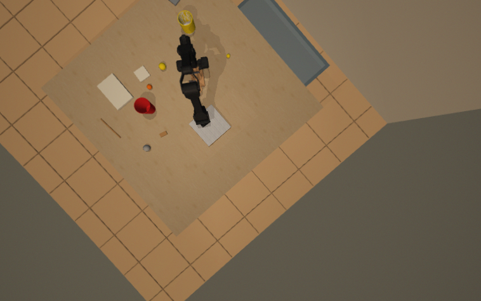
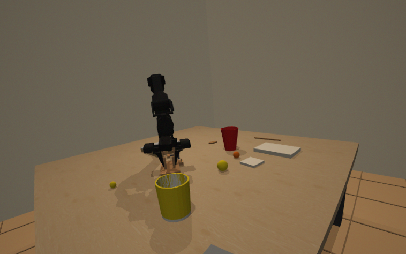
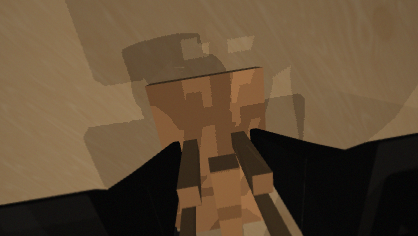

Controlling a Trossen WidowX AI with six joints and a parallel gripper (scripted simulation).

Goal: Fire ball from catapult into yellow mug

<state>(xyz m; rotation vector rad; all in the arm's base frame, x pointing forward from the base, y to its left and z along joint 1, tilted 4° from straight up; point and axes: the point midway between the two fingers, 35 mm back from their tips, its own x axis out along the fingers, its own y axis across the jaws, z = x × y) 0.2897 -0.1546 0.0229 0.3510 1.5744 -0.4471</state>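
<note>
My gripper tip is 310 mm to the right of the orange ball, 100 mm short of it and 20 mm above it. From my gripper tip the other things lie so: wooden catapult (60 mm behind, 50 mm to the left, 20 mm above); then larger yellow ball (160 mm to the left, 150 mm ahead, 10 mm below); then small yellow ball (220 mm to the right, 50 mm behind, 20 mm below).
</note>
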